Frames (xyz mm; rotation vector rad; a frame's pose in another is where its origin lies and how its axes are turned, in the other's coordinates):
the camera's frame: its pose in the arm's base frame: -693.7 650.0 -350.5 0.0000 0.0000 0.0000
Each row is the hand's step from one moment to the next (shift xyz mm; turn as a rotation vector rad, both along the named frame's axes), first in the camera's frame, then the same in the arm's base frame.
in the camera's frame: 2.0 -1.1 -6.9 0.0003 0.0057 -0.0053
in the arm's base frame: 2.0 -1.1 -6.9 0.0003 0.0057 -0.0053
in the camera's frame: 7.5 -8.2 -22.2 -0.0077 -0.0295 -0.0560
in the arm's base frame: 7.5 -8.2 -22.2 -0.0077 -0.0295 -0.0560
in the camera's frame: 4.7 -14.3 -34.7 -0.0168 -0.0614 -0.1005
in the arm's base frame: 4.7 -14.3 -34.7 -0.0168 -0.0614 -0.1005
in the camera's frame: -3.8 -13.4 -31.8 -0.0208 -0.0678 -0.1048
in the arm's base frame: -3.8 -13.4 -31.8 -0.0208 -0.0678 -0.1048
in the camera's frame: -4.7 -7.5 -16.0 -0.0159 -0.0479 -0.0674
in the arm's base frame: -4.7 -7.5 -16.0 -0.0159 -0.0479 -0.0674
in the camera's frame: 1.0 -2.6 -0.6 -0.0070 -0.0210 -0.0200
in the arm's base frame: 1.0 -2.6 -0.6 -0.0070 -0.0210 -0.0200
